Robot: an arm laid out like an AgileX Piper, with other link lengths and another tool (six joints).
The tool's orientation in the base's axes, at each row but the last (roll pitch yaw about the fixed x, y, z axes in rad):
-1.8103 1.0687 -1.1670
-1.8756 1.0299 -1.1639
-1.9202 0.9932 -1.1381
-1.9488 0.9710 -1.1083
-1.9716 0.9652 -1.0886
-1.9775 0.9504 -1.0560
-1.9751 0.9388 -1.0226
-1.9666 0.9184 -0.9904
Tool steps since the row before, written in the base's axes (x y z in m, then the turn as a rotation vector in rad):
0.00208 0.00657 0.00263 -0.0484 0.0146 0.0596
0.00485 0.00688 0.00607 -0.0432 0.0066 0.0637
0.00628 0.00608 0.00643 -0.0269 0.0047 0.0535
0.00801 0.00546 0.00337 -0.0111 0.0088 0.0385
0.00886 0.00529 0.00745 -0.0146 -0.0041 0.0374
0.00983 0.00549 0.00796 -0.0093 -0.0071 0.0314
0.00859 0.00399 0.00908 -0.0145 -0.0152 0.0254
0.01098 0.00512 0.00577 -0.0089 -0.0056 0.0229
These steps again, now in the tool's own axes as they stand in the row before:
-0.00482 0.00215 0.00515 -0.0679 0.0090 -0.0377
-0.00747 -0.00154 0.00704 -0.0665 -0.0012 -0.0392
-0.00696 -0.00385 0.00738 -0.0533 -0.0075 -0.0266
-0.00352 -0.00431 0.00862 -0.0390 -0.0081 -0.0097
-0.00645 -0.00749 0.00802 -0.0325 -0.0114 -0.0210
-0.00644 -0.00875 0.00849 -0.0246 -0.0134 -0.0184
-0.00669 -0.00943 0.00620 -0.0173 -0.0098 -0.0263
-0.00353 -0.00913 0.00918 -0.0183 -0.0086 -0.0150

